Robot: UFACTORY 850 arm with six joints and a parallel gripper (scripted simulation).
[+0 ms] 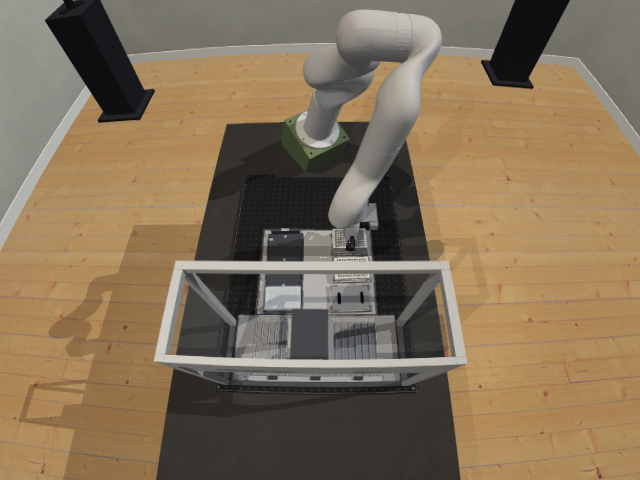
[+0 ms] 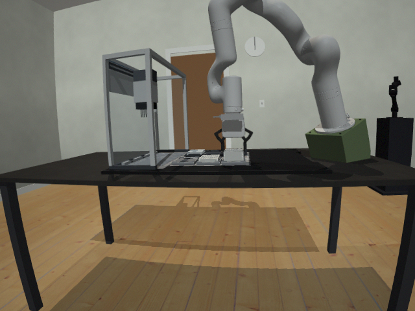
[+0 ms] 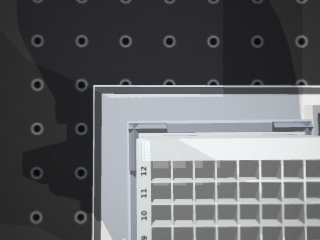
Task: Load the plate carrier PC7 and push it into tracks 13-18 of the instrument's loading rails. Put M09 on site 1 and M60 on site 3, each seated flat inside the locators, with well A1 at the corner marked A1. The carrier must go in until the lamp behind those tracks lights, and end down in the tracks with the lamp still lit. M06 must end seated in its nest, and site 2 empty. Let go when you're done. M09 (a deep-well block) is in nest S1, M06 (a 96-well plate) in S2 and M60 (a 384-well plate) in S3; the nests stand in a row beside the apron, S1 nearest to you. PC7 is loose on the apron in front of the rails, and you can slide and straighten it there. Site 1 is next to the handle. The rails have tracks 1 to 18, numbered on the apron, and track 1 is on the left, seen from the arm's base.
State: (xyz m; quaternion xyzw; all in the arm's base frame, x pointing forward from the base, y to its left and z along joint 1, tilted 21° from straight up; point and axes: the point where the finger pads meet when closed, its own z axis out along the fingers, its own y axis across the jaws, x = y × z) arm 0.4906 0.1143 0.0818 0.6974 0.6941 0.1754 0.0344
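The nest s1 lies 5 cm below my hand. From my hand the other things lie so: plate carrier PC7: 12 cm ahead, 24 cm to the right, 4 cm below; then nest S2: 11 cm ahead, 1 cm to the left, 5 cm below; then nest s3: 22 cm ahead, 5 cm below.
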